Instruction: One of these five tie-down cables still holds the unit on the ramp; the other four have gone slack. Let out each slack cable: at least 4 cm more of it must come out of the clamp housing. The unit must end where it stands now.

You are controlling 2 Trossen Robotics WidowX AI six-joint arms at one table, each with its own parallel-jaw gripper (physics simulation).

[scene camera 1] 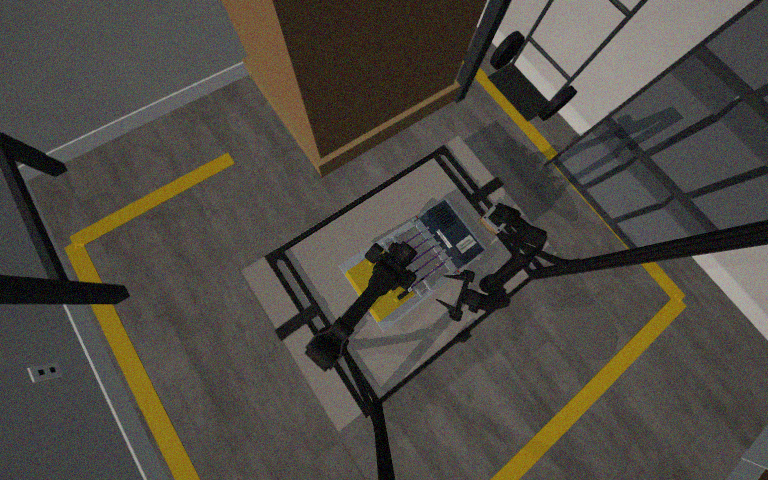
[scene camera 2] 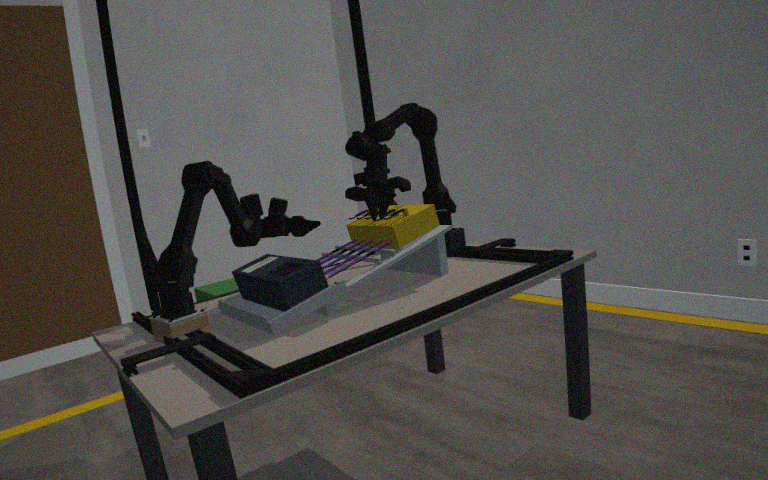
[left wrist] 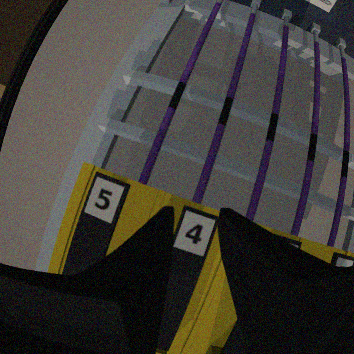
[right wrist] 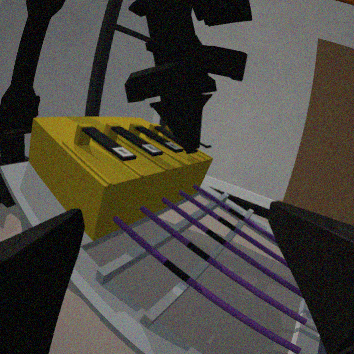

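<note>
The yellow clamp housing (scene camera 2: pixel 416 229) (left wrist: pixel 130 215) (right wrist: pixel 65 175) sits at the ramp's (scene camera 2: pixel 431 257) upper end; the dark blue unit (scene camera 1: pixel 453 232) (scene camera 2: pixel 277 283) sits at its lower end. Several purple cables (left wrist: pixel 239 61) (right wrist: pixel 230 308) with black bands run between them; which are slack is unclear. My left gripper (scene camera 2: pixel 378 217) (left wrist: pixel 195 216) is shut on the black lever labelled 4 (left wrist: pixel 194 232), on the housing's top. The lever labelled 5 (left wrist: pixel 102 198) is beside it. My right gripper (scene camera 1: pixel 443 289) (scene camera 2: pixel 318 224) (right wrist: pixel 177 216) is open and empty, above and beside the cables.
A black frame (scene camera 1: pixel 351 203) (scene camera 2: pixel 396 325) runs round the table top (scene camera 2: pixel 317 345). A green block (scene camera 2: pixel 215 289) lies behind the unit in scene camera 2. Grey crossbars (left wrist: pixel 210 100) of the ramp pass under the cables.
</note>
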